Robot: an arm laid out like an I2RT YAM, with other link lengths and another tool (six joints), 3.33 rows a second.
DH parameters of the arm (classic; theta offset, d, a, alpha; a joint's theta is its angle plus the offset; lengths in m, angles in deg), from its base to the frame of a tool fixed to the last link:
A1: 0 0.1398 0.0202 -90
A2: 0 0 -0.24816 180
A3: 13.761 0 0.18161 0
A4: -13.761 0.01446 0.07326 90
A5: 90 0.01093 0 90
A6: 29.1 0.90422 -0.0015 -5
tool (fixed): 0 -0.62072 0 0
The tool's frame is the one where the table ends.
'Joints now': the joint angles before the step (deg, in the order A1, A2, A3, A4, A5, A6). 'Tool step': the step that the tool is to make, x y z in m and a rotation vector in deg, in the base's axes. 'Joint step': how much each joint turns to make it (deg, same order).
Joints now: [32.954 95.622 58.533 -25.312 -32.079 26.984]
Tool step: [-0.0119 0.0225 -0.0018 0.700 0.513 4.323]
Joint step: [2.549 3.000 2.458 -0.252 -1.582 -1.407]
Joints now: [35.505 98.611 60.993 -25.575 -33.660 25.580]
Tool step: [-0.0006 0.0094 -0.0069 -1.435 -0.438 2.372]
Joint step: [1.673 3.075 3.146 -1.387 0.962 -1.496]
